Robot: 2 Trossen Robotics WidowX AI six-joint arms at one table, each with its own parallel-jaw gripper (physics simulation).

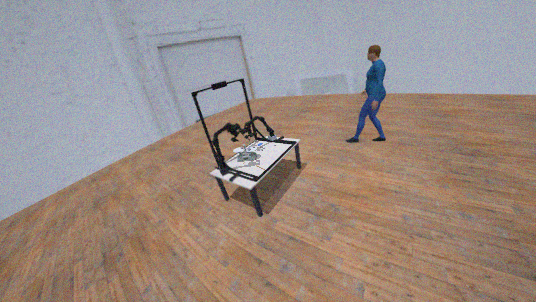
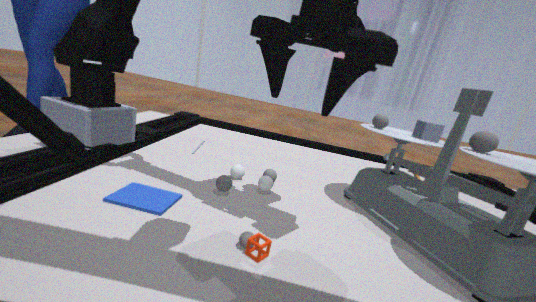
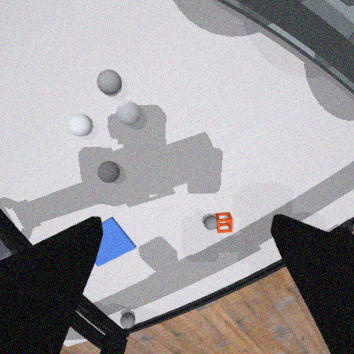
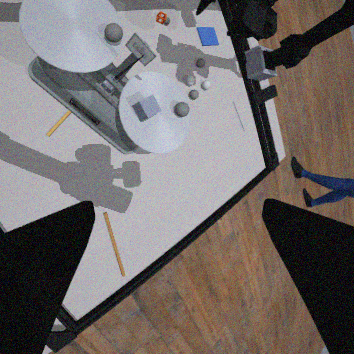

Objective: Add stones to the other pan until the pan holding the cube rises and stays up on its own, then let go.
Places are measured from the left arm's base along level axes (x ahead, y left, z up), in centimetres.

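Pixels of known places: left gripper, fingertip midpoint: (image 1: 252,140) (image 2: 297,106) (image 3: 188,224) (image 4: 212,23); right gripper, fingertip midpoint: (image 1: 241,138) (image 4: 179,208); left arm's base at its link origin: (image 1: 272,135) (image 2: 92,102) (image 4: 268,60); right arm's base at its link origin: (image 1: 222,167).
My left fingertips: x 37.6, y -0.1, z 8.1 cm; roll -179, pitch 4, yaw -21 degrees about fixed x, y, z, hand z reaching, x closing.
Note:
Ahead of a thing's pixels: the offset from my left fingertips to its top centre. "*": to the spot under its first point.
A grey balance @(dx +22.0, dy +11.4, dz +6.5 cm) (image 2: 430,235) (image 4: 52,82) stands on the table. One pan @(dx +15.7, dy +18.5, dz -2.4 cm) (image 4: 165,137) holds a grey cube @(dx +18.9, dy +17.9, dz +0.6 cm) (image 2: 428,131) (image 4: 145,107) and one stone @(dx +11.3, dy +18.4, dz +0.3 cm) (image 2: 380,121) (image 4: 181,109). The other pan @(dx +28.3, dy +4.4, dz -1.2 cm) (image 2: 515,159) (image 4: 55,25) holds one stone @(dx +23.0, dy +6.1, dz +1.5 cm) (image 2: 483,142) (image 4: 113,32) and looks higher. A dark stone @(dx -10.0, dy +1.8, dz -14.1 cm) (image 2: 224,183) (image 3: 108,171), a white one @(dx -10.9, dy +8.5, dz -14.1 cm) (image 2: 237,172) (image 3: 80,124), a pale one @(dx -4.6, dy +7.4, dz -14.1 cm) (image 2: 265,184) (image 3: 129,113) and a grey one @(dx -5.3, dy +11.5, dz -14.1 cm) (image 2: 270,175) (image 3: 109,82) lie on the table. My left gripper (image 2: 300,105) (image 3: 188,224) is open above the table, empty. My right gripper (image 4: 179,208) is open and empty, away from the pans.
A small stone @(dx +0.0, dy -9.8, dz -14.9 cm) (image 2: 245,239) (image 3: 210,222) touches an orange wire cube @(dx +1.7, dy -10.3, dz -14.8 cm) (image 2: 258,247) (image 3: 224,223). Another stone @(dx -20.4, dy -24.8, dz -14.1 cm) (image 3: 127,319) lies by the table's edge. A blue square @(* dx -16.4, dy -9.3, dz -16.3 cm) (image 2: 142,198) (image 3: 112,242) lies flat. Two thin sticks @(dx +25.9, dy +46.3, dz -16.1 cm) (image 4: 114,244) @(dx +30.5, dy +15.7, dz -16.1 cm) (image 4: 59,124) lie near the balance. A person (image 1: 375,90) stands beyond the table.

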